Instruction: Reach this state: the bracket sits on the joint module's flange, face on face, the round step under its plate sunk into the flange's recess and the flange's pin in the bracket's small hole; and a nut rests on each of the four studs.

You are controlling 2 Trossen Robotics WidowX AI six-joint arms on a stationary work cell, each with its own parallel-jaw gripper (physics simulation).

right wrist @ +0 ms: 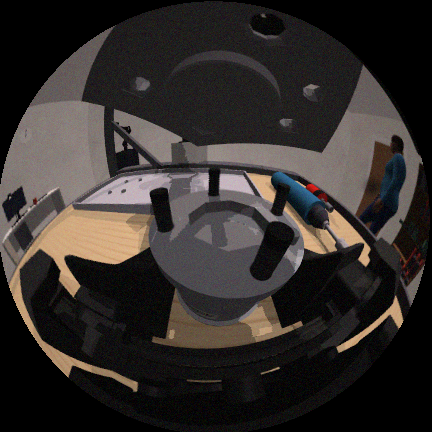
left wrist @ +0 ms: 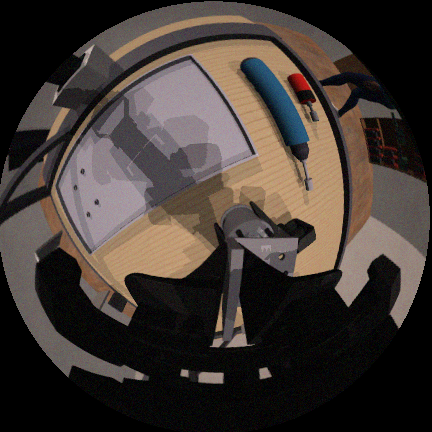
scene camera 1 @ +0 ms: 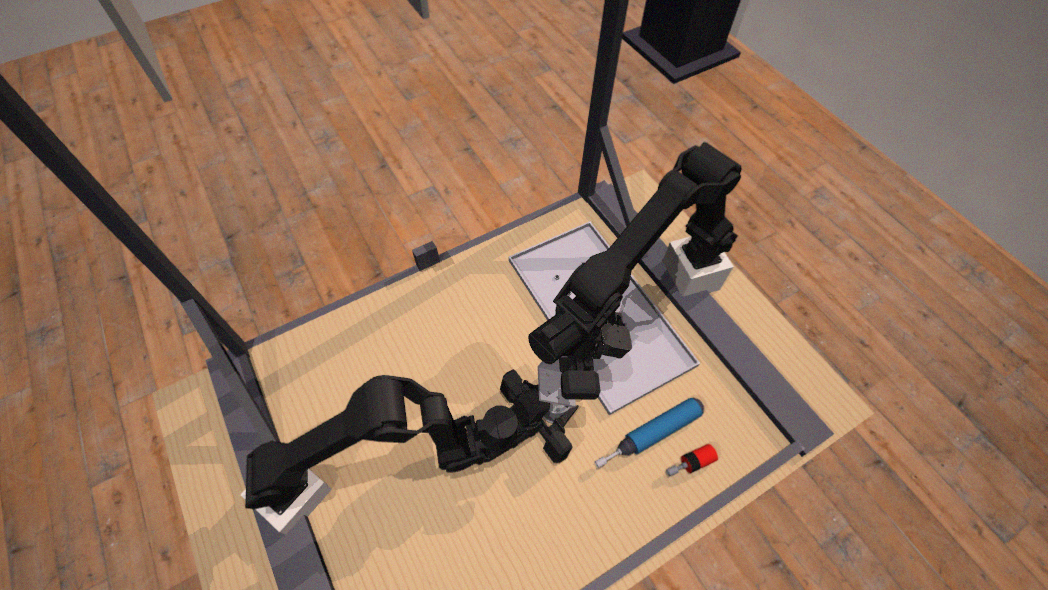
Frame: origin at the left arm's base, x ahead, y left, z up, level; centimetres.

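Where they show: left gripper, between the fingertips: (right wrist: 195,130) (left wrist: 229,246) (scene camera 1: 569,372); right gripper, between the fingertips: (right wrist: 217,233) (left wrist: 232,212); left arm's base, origin of its link: (scene camera 1: 701,254); right arm's base, origin of its link: (scene camera 1: 282,488).
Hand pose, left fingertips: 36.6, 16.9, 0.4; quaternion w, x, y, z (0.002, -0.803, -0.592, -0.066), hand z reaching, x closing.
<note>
Each offset is from my left fingertips to the top centre of the thing, as dx, dy, dz. "spot": to the spot under its first point.
The bracket (scene camera 1: 551,382) (left wrist: 272,250) (right wrist: 222,102) hangs over the joint module (scene camera 1: 561,410) (left wrist: 241,216) (right wrist: 215,272). In the right wrist view its underside, with holes and round step, is above the four black studs, apart from them. My left gripper (scene camera 1: 572,366) is shut on the bracket's upright wall. My right gripper (right wrist: 217,233) is shut around the joint module, whose flange faces up with its recess visible. The flange's pin cannot be made out. Several small nuts @(-7.7, -25.9, -8.6) (scene camera 1: 556,277) @(-8.8, -21.2, -8.6) (left wrist: 96,202) (right wrist: 123,190) lie in the tray.
The pale tray @(-13.4, -15.3, -7.9) (scene camera 1: 660,366) (left wrist: 220,112) (right wrist: 110,202) lies under the left arm. A blue driver @(spot: -14.2, +13.6, -5.5) (scene camera 1: 663,426) (left wrist: 277,105) (right wrist: 299,196) and a shorter red driver @(-16.7, +20.8, -6.1) (scene camera 1: 700,458) (left wrist: 300,87) (right wrist: 316,191) lie beside it. A dark block @(+19.0, -38.7, -3.8) (scene camera 1: 425,255) stands at the table's upper edge.
</note>
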